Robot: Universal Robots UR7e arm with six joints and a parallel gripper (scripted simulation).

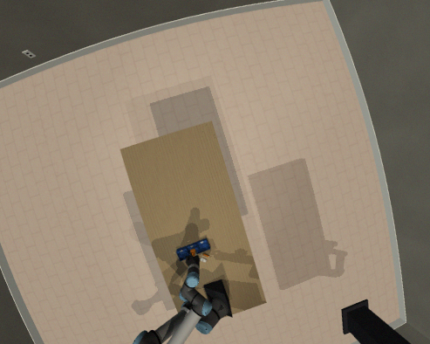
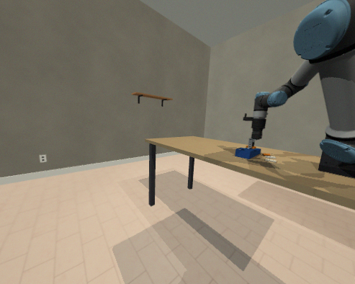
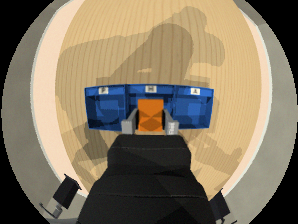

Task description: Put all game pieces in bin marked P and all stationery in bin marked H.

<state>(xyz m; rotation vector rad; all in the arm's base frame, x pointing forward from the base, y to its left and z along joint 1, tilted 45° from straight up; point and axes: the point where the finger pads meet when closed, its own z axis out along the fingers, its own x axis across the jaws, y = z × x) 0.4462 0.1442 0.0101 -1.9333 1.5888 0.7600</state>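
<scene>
My hand is 9 cm to the left of the orange stick, 7 cm past it and 6 cm above it. Round my hand: orange block: 1 cm below.
</scene>
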